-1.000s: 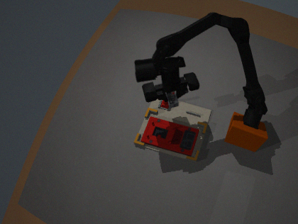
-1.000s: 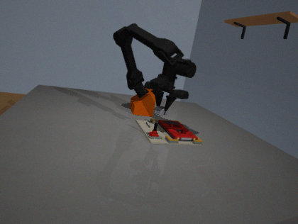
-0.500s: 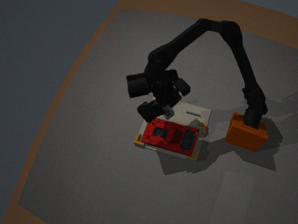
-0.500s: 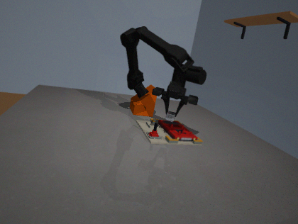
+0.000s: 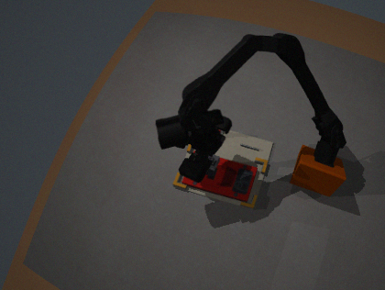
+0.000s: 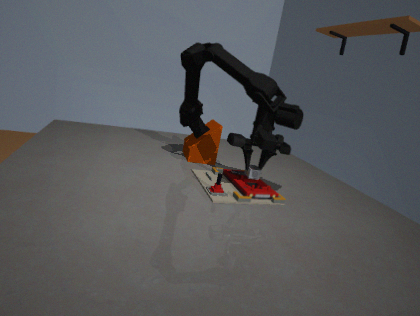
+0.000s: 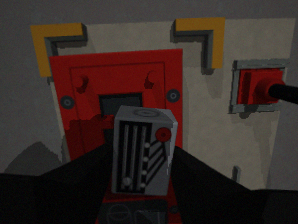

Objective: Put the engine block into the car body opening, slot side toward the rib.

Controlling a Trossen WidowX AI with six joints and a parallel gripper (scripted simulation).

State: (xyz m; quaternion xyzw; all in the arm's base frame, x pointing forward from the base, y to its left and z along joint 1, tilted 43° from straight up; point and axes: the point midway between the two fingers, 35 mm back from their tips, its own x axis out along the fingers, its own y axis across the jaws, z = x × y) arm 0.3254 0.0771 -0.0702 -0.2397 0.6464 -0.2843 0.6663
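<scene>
Now: the stand 110 mm to the right of my gripper tip, 40 mm below it and 30 mm ahead of it. Also, from my gripper tip: grey engine block: 10 mm below.
</scene>
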